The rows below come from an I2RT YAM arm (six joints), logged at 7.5 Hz.
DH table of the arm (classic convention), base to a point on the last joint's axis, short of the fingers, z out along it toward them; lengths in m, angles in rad. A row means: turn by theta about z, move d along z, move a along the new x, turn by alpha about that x. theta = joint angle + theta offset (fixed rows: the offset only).
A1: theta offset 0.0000  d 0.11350  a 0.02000  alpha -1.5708
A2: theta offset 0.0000  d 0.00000  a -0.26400  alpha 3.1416
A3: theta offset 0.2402  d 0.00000  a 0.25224  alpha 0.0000
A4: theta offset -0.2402  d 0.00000  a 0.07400  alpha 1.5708
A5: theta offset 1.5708  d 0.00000  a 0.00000  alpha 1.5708
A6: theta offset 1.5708  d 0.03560  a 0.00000  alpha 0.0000
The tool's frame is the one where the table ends.
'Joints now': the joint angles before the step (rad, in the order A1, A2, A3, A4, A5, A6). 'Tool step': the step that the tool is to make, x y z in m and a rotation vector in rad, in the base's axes. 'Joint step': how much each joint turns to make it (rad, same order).
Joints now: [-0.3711 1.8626 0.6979 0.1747 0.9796 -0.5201]
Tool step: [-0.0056 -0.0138 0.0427 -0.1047 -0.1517 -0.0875]
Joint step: [-0.0461 -0.1426 0.0002 0.0232 0.0558 0.0169]
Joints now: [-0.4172 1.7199 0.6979 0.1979 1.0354 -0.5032]
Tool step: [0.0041 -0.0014 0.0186 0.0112 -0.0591 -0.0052]
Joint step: [-0.0001 -0.0461 0.0461 -0.0872 -0.0215 0.0521]
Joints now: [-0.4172 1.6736 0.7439 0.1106 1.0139 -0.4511]
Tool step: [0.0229 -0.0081 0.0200 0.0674 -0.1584 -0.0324]
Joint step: [0.0014 0.0289 0.1526 -0.1681 -0.0715 0.1952]
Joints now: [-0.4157 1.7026 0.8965 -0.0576 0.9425 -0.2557]
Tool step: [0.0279 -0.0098 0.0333 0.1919 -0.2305 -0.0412]
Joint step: [-0.0062 0.0415 0.2382 -0.2835 -0.1919 0.2917]
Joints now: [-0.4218 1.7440 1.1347 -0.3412 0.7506 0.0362]
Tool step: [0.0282 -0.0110 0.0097 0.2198 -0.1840 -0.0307]
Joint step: [-0.0122 0.0964 0.1887 -0.1435 -0.2194 0.2121]
